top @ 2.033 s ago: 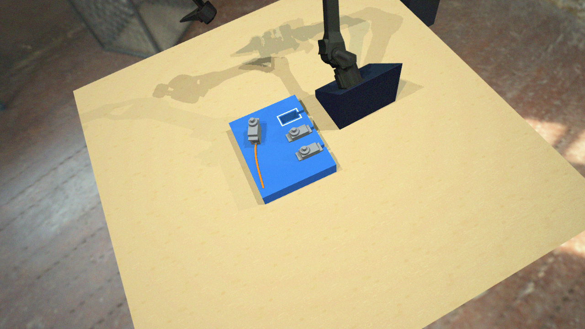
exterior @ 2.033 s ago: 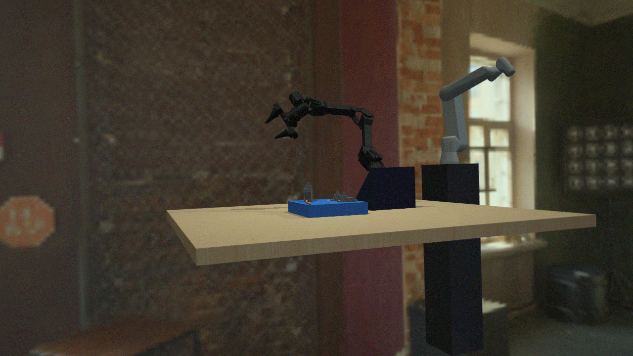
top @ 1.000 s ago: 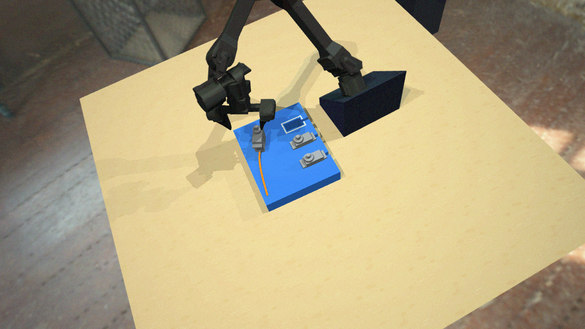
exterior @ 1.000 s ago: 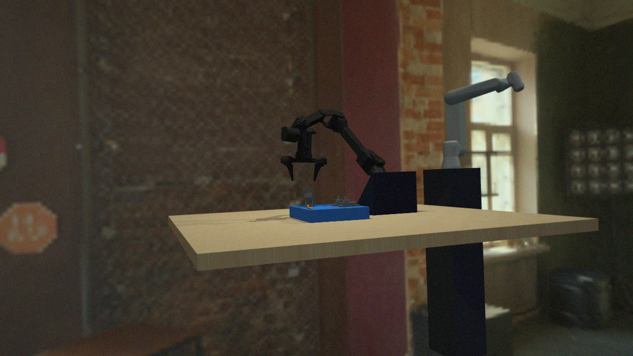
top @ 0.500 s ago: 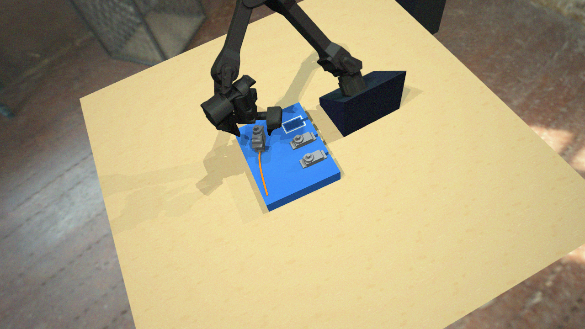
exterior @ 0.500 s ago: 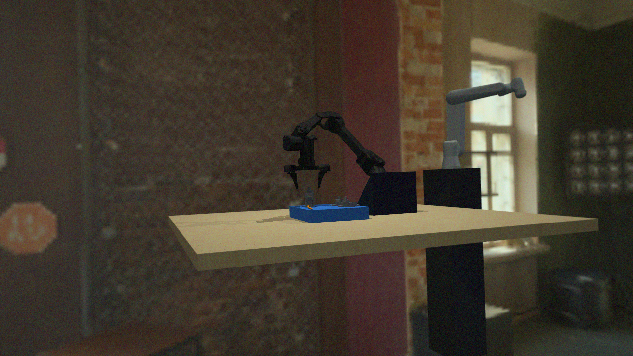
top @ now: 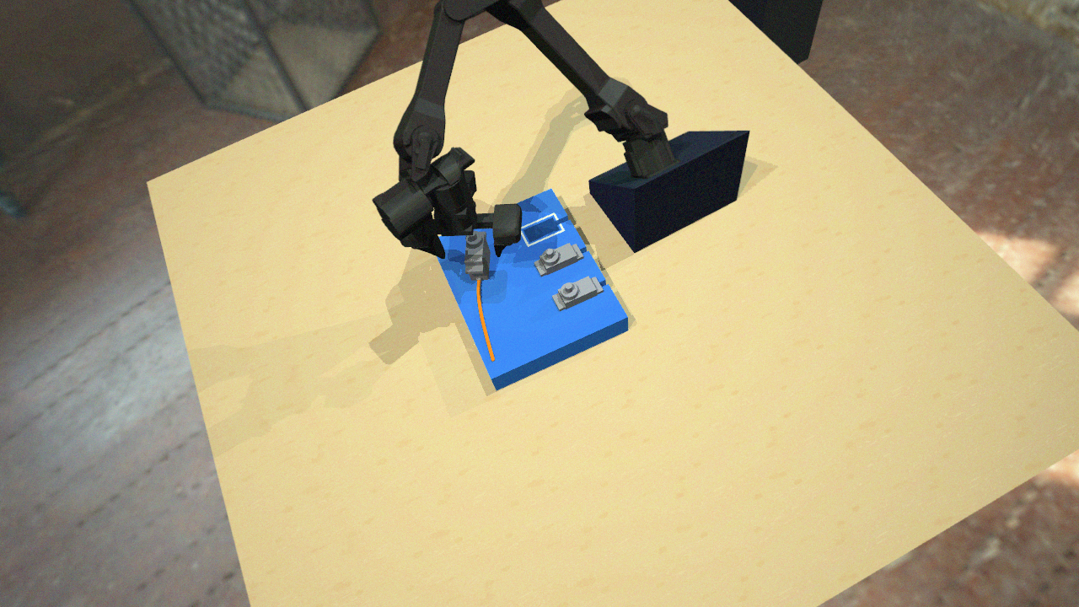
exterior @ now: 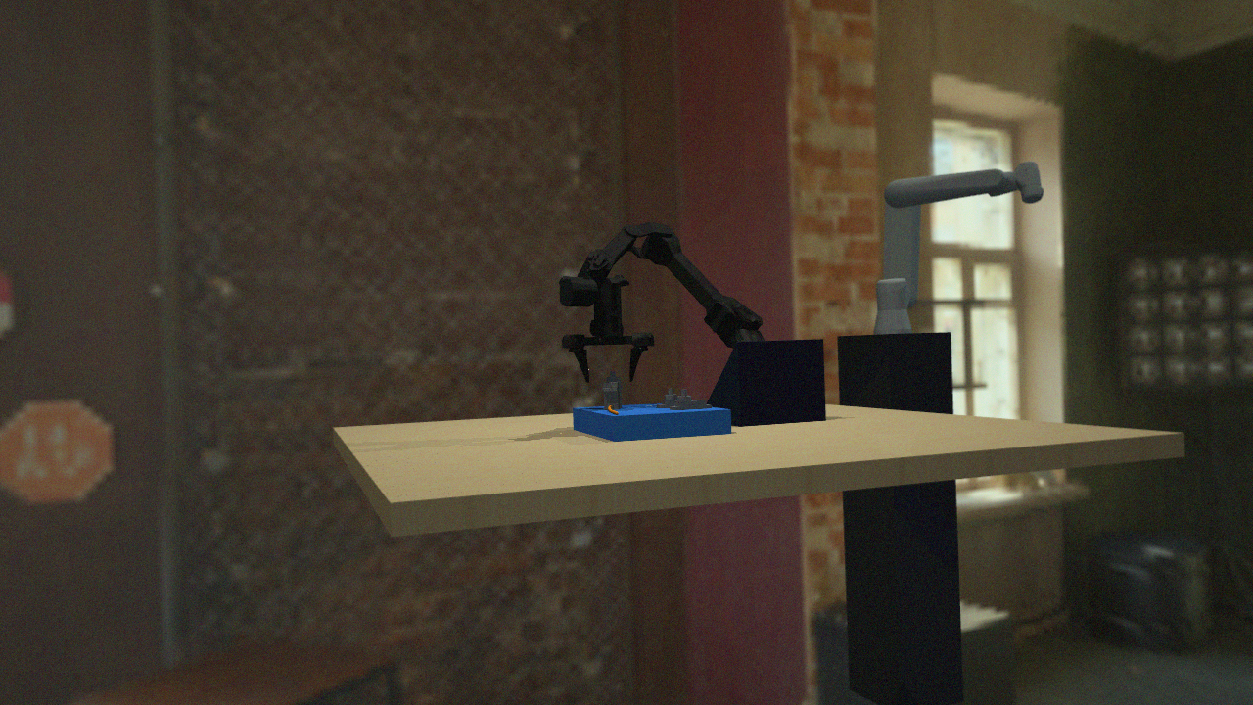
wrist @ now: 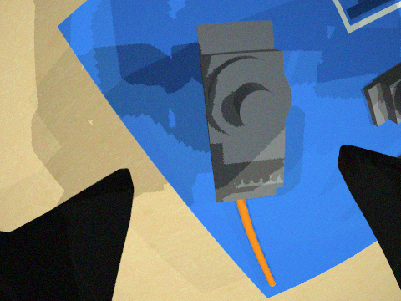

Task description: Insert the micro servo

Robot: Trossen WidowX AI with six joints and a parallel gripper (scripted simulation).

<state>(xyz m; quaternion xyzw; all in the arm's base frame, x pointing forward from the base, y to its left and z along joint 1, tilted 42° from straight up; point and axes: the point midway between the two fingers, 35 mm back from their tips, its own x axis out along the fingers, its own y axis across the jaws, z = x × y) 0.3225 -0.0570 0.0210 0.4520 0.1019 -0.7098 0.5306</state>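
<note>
The blue deck lies 8 cm below my gripper tip, 4 cm to the left of it and 2 cm behind it.
</note>
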